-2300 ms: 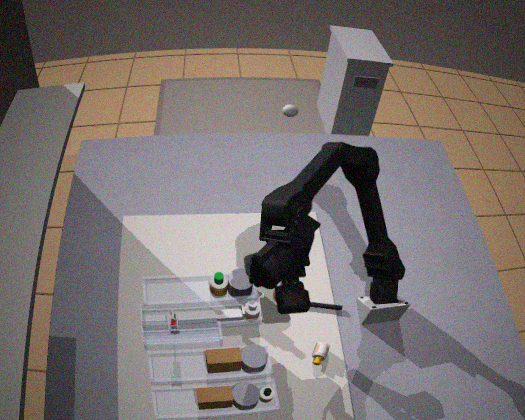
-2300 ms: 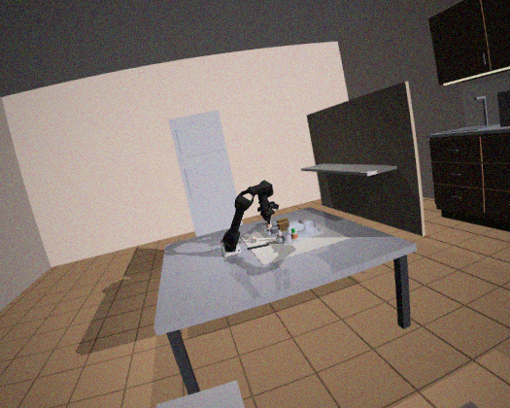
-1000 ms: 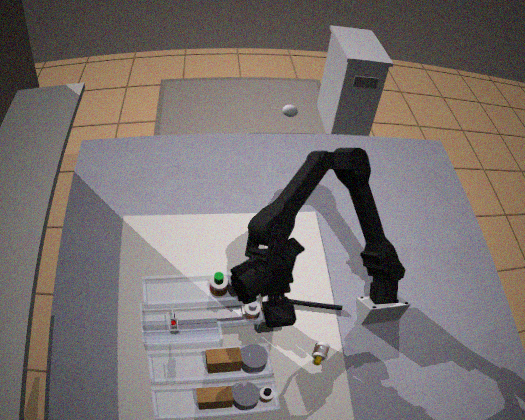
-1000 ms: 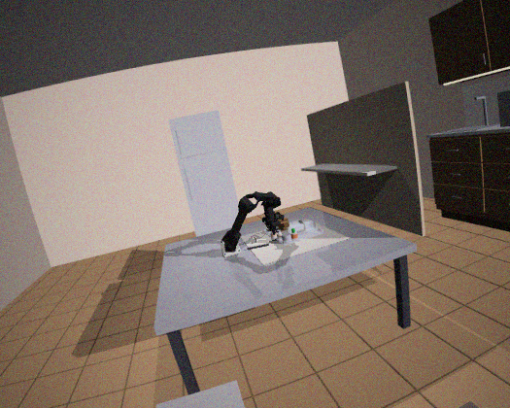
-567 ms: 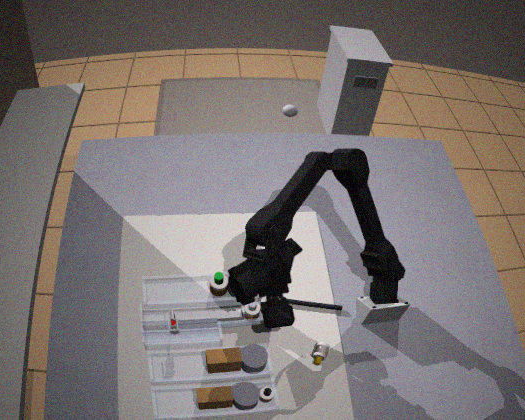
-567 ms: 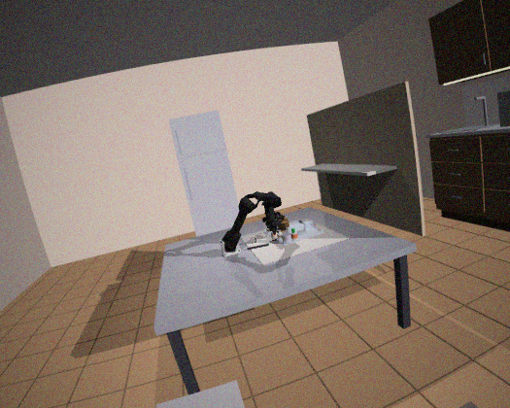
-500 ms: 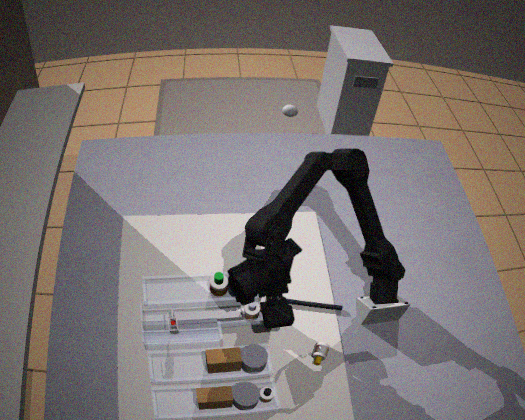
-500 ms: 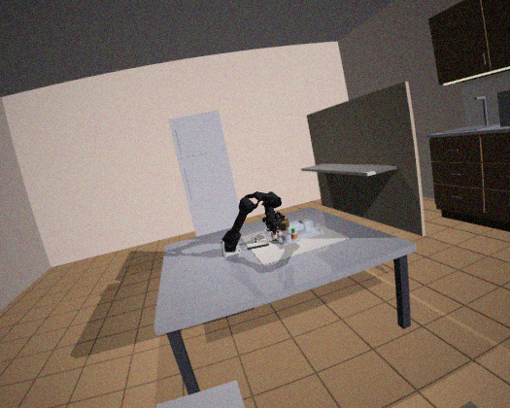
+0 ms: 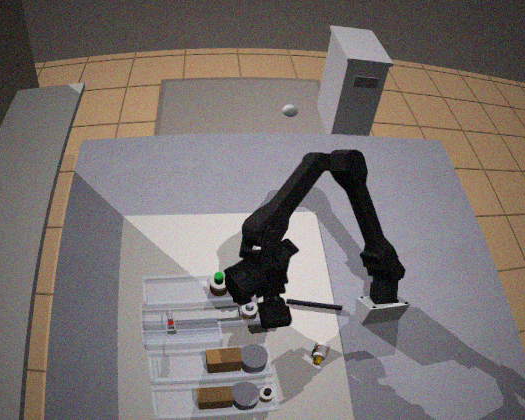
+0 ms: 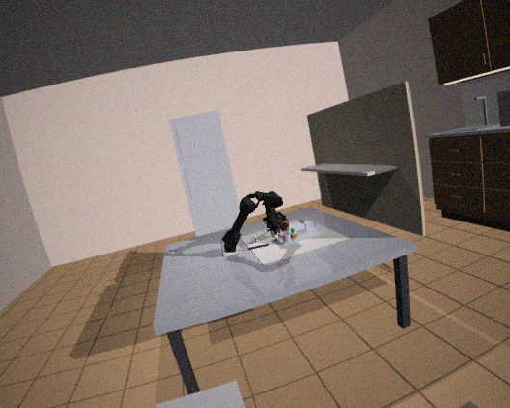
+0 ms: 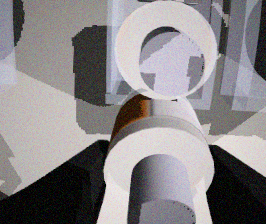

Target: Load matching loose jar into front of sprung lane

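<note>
Now: the thin black bar 12 cm behind my gripper tip, 3 cm to the right of it and 5 cm below it. Also, from my gripper tip: sprung lane: 17 cm ahead, 6 cm to the left, 4 cm below; red mark: 21 cm ahead, 8 cm to the left, 2 cm above.
</note>
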